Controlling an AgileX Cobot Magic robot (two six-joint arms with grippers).
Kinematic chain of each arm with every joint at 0, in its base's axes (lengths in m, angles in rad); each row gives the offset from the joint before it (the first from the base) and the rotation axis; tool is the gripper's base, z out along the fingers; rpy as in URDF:
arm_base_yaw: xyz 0 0 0.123 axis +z
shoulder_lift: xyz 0 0 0 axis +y
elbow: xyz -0.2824 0 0.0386 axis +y
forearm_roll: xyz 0.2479 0 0.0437 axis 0.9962 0 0.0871
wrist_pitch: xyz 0 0 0 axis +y
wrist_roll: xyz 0.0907 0 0.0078 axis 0.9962 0 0.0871
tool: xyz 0 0 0 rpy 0 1.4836 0
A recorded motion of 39 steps. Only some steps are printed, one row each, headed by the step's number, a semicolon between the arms.
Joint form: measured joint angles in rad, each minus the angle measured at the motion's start. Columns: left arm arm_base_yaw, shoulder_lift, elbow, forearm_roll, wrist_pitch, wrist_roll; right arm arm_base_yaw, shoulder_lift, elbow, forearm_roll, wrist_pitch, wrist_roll.
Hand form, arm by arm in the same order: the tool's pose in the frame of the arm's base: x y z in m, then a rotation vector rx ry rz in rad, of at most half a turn. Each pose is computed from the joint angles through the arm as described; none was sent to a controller.
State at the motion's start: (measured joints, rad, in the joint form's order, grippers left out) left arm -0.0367 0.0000 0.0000 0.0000 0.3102 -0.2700; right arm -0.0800 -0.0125 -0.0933 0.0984 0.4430 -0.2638
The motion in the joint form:
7: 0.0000 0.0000 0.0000 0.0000 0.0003 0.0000; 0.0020 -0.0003 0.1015 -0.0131 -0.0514 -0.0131
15: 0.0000 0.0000 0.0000 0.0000 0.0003 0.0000; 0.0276 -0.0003 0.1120 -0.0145 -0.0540 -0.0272
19: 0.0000 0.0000 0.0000 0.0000 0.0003 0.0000; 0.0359 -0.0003 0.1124 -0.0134 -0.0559 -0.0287
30: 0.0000 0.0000 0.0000 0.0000 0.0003 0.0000; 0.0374 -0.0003 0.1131 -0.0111 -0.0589 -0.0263
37: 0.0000 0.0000 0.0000 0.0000 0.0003 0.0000; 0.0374 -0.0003 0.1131 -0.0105 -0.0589 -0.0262
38: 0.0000 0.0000 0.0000 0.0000 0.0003 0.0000; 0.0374 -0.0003 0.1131 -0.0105 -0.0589 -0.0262
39: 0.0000 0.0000 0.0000 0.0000 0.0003 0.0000; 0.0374 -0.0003 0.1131 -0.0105 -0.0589 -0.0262
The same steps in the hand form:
7: 0.0542 -0.0020 0.1850 -0.2094 1.7872 -0.2194; 0.0518 -0.0011 0.1759 -0.1347 1.8674 -0.1601
15: 0.0542 -0.0020 0.1850 -0.2094 1.7872 -0.2194; 0.0521 0.0002 0.1726 -0.1729 1.8720 -0.1528
19: 0.0542 -0.0020 0.1850 -0.2094 1.7872 -0.2194; 0.0521 0.0006 0.1727 -0.1811 1.8694 -0.1473
30: 0.0542 -0.0020 0.1850 -0.2094 1.7872 -0.2194; 0.0522 0.0008 0.1727 -0.1784 1.8672 -0.1427
37: 0.0542 -0.0020 0.1850 -0.2094 1.7872 -0.2194; 0.0522 0.0008 0.1727 -0.1780 1.8672 -0.1421
38: 0.0542 -0.0020 0.1850 -0.2094 1.7872 -0.2194; 0.0522 0.0008 0.1727 -0.1780 1.8672 -0.1421
39: 0.0542 -0.0020 0.1850 -0.2094 1.7872 -0.2194; 0.0522 0.0008 0.1727 -0.1780 1.8672 -0.1421

